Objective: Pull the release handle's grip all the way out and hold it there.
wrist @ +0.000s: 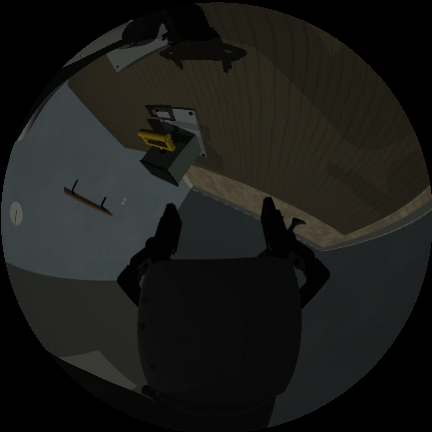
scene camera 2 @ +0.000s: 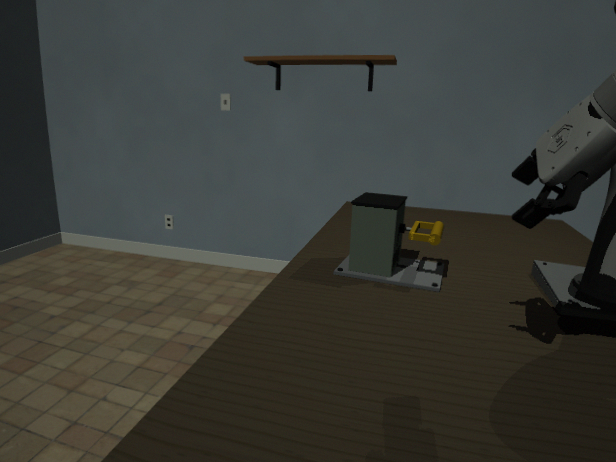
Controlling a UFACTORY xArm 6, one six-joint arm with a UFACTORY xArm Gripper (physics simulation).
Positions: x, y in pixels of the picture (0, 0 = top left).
Labels:
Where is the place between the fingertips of my gripper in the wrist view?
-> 219, 209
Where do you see a grey base plate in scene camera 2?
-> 420, 274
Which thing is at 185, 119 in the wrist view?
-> A grey base plate.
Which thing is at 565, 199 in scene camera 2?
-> My gripper.

